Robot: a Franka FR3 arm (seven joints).
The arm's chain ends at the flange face. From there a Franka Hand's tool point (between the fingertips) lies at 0.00 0.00 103.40 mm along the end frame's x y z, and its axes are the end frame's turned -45 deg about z.
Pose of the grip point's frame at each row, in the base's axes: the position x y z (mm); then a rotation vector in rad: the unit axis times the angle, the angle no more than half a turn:
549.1 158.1 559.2 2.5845 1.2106 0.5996
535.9 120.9 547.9 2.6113 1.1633 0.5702
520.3 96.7 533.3 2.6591 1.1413 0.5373
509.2 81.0 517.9 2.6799 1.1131 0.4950
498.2 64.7 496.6 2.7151 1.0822 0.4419
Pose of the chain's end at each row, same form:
502.3 161.1 651.4 3.0029 0.1363 0.7165
490.9 125.8 640.8 3.0029 0.0793 0.6869
478.6 100.6 627.8 3.0310 0.0386 0.6375
470.2 86.5 613.5 3.0295 0.0029 0.5941
463.1 71.0 593.6 3.0375 -0.0407 0.5337

